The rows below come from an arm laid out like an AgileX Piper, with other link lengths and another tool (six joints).
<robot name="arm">
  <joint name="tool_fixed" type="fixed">
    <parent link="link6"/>
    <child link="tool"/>
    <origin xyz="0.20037 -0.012 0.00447" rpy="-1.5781 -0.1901 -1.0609"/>
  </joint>
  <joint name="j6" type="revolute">
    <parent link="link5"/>
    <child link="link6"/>
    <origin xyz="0.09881 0 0.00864" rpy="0 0 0"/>
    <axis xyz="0.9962 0 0.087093"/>
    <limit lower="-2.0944" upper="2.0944"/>
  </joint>
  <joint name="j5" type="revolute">
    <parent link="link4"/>
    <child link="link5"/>
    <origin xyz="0 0 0" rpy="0 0 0"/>
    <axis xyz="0 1 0"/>
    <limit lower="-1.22" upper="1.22"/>
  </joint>
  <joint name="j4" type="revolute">
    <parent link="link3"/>
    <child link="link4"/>
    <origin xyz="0.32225 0 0.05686" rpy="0 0 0"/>
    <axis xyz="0.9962 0 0.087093"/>
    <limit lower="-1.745" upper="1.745"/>
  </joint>
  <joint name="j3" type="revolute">
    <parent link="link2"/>
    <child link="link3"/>
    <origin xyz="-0.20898 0 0.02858" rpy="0 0 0"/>
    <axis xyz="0 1 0"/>
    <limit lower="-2.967" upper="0"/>
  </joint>
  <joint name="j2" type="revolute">
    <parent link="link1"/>
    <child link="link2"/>
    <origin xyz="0 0 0" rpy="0 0 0"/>
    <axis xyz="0 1 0"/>
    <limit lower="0" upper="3.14"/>
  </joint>
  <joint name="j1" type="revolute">
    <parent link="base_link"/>
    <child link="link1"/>
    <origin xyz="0 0 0.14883" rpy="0 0 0"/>
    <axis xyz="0 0 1"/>
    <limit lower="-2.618" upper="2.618"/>
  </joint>
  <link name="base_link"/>
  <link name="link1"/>
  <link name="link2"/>
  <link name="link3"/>
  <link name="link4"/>
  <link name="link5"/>
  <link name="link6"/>
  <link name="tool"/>
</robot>
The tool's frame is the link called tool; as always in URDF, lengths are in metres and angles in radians.
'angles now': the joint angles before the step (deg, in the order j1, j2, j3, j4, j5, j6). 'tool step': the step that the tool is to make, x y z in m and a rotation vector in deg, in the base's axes. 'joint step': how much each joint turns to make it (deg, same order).
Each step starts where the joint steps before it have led.
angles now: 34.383, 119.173, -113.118, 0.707, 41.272, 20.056
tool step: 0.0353, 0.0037, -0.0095, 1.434, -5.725, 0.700
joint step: -1.517, 3.809, 0.084, 1.028, -9.410, -3.876
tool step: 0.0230, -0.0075, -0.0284, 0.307, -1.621, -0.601
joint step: -1.722, 4.204, 0.024, 1.603, -5.715, -2.667
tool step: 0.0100, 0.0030, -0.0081, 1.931, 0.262, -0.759
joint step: -0.620, 3.107, -2.574, 2.332, -1.281, -0.599
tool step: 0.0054, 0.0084, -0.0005, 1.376, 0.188, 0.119
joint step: -0.007, 2.867, -3.767, 1.856, 0.399, -0.676
